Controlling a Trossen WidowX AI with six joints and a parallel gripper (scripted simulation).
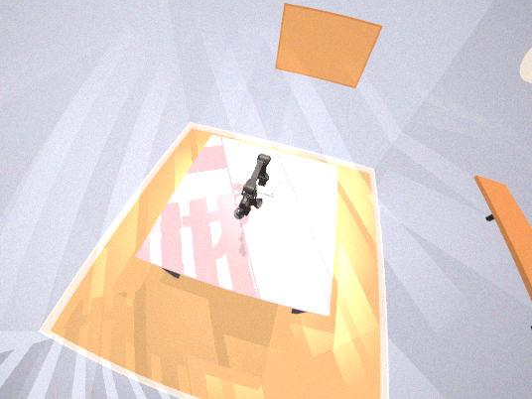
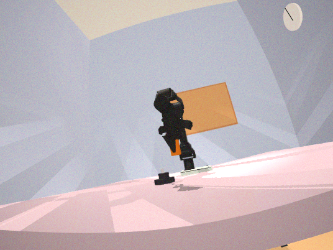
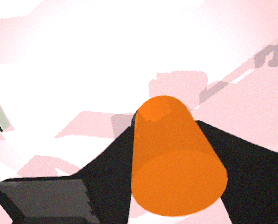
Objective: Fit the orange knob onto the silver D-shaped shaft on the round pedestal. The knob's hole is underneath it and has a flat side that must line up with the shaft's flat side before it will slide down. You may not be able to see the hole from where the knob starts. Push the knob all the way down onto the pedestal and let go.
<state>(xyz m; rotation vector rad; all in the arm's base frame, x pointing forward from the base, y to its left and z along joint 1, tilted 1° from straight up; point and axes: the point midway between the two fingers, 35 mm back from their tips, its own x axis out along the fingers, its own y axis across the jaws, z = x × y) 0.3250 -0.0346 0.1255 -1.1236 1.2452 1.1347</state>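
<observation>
Right now my gripper tip is 7 cm to the left of the round pedestal and 8 cm above it. Round my gripper tip: orange knob: 3 cm above.
</observation>
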